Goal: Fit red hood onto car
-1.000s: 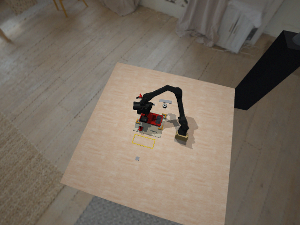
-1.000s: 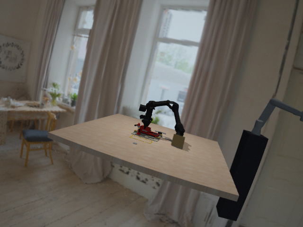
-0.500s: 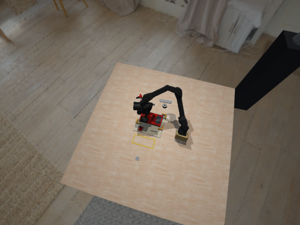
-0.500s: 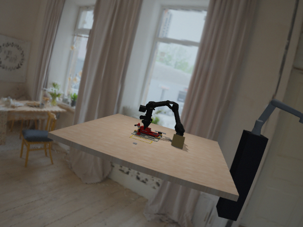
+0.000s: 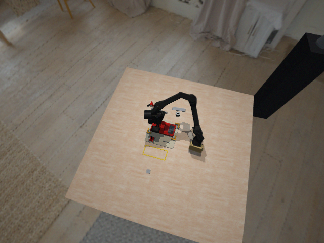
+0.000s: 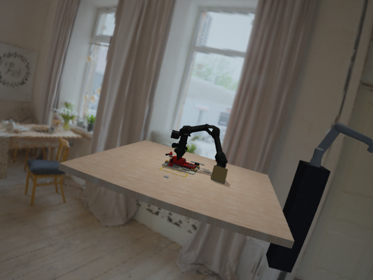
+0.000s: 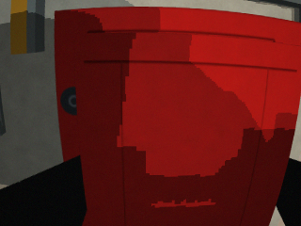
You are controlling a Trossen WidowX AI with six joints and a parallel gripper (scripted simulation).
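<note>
My gripper tip is 10 mm below the red hood. The rest, counted from my gripper tip: grey bar (30 mm ahead, 160 mm to the right, 30 mm below).
</note>
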